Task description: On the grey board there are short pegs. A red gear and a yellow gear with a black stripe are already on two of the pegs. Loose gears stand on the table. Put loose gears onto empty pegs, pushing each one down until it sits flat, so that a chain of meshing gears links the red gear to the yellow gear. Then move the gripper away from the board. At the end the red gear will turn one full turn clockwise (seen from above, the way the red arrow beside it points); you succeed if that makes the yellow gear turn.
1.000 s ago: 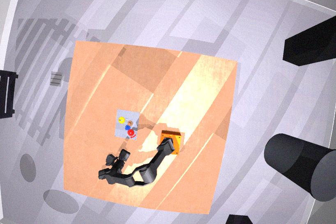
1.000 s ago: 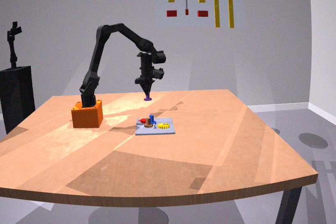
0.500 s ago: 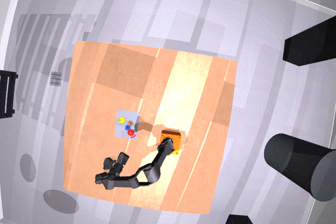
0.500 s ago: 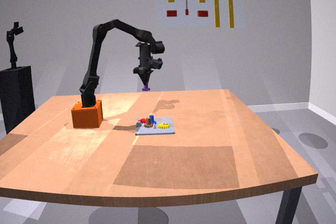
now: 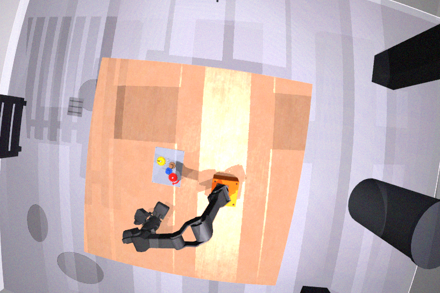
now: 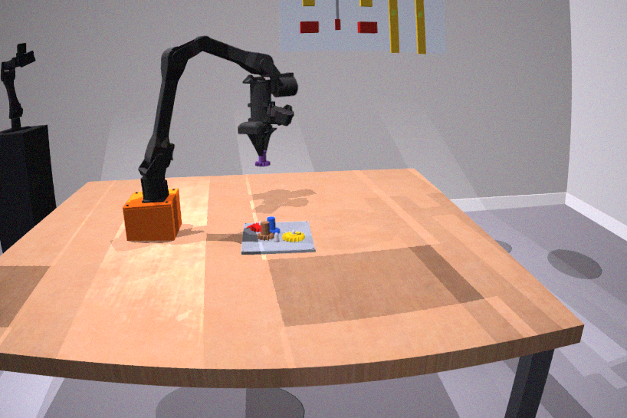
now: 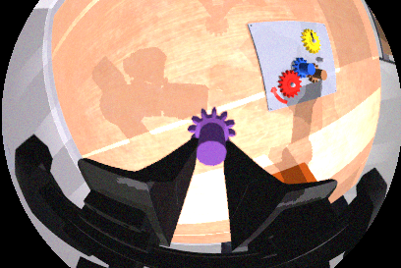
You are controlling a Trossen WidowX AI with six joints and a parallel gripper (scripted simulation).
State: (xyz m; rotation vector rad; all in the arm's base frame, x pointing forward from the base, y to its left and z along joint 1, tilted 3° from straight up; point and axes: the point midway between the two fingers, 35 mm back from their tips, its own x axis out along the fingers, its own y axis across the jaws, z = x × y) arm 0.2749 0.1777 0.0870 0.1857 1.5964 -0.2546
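Right now my gripper tip is 2 cm short of the brown gear, 22 cm to the left of it and 14 cm above it. Also, from my gripper tip: purple gear 1 cm below; then red arrow 2 cm behind, 13 cm to the right, 16 cm below; then red gear 15 cm to the right, 15 cm below.
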